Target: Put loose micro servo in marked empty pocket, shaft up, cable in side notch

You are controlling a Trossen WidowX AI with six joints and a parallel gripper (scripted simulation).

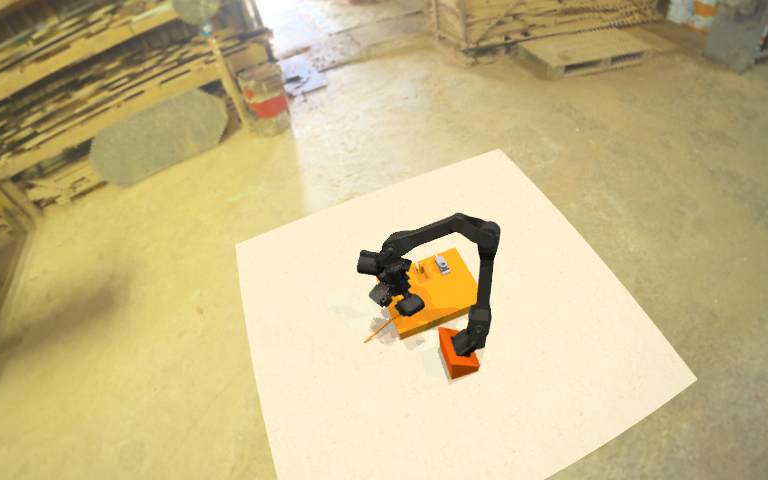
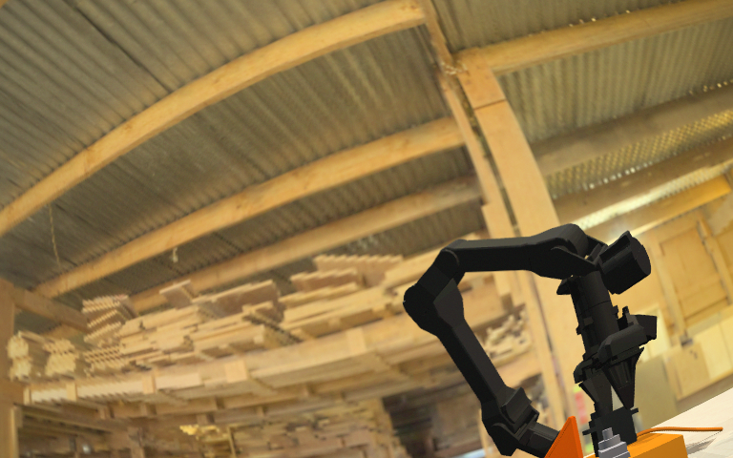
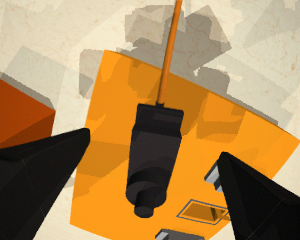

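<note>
Now: the orange deck 2 cm ahead of my gripper tip, 11 cm to the right of it and 7 cm below it.
</note>
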